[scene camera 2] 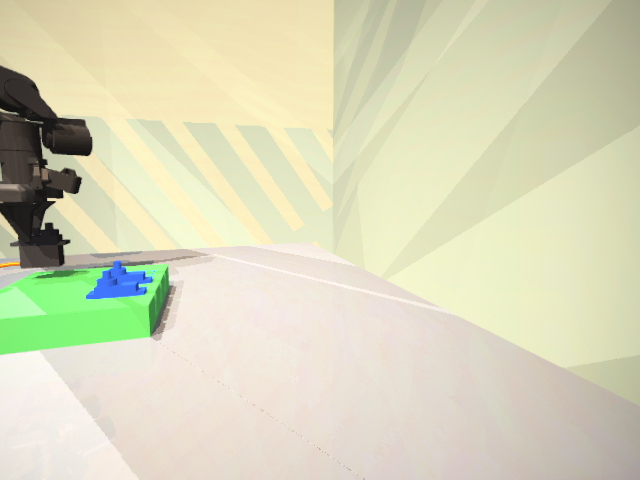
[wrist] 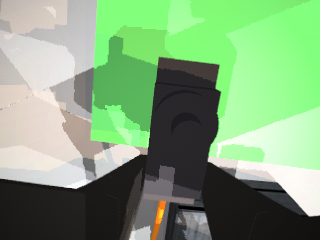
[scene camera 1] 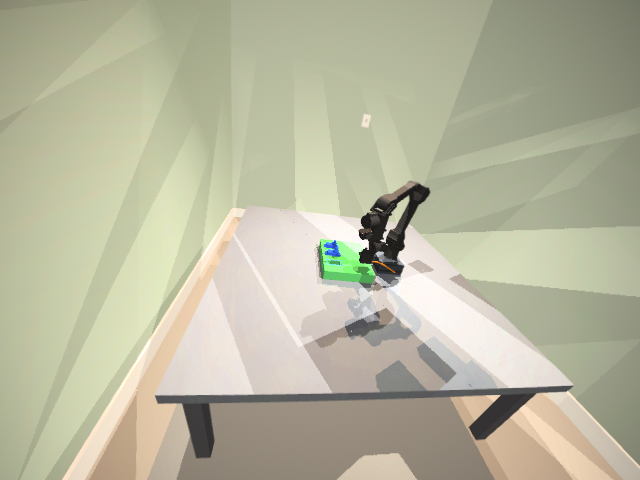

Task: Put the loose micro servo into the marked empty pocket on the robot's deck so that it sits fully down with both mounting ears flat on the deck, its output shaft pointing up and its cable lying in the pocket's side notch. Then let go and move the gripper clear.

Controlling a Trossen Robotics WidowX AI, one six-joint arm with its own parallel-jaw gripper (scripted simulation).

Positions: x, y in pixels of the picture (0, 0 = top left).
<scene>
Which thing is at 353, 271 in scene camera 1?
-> A green deck.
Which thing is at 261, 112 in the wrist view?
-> A green deck.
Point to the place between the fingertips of my gripper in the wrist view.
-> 174, 166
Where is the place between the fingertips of my gripper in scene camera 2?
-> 30, 240
</scene>
